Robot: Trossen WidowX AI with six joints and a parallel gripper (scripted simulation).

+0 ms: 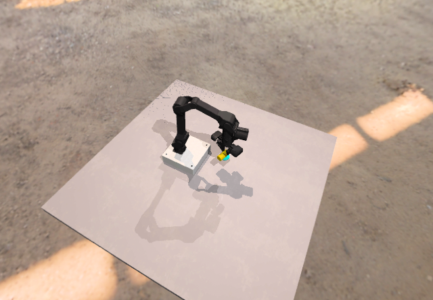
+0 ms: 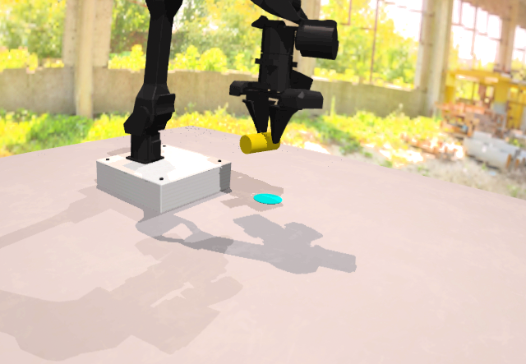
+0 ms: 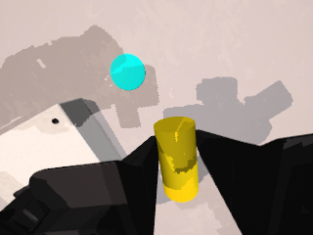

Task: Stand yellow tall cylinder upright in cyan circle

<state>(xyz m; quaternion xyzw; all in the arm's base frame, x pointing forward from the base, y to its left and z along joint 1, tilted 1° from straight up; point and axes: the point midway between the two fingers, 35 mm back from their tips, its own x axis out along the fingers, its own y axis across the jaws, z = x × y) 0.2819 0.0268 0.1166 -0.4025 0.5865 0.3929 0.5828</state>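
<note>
Now: the yellow tall cylinder 20 mm to the right of my gripper tip and 10 mm behind it. The rest, counted from my gripper tip: cyan circle 140 mm below, 80 mm to the left, 30 mm behind.
</note>
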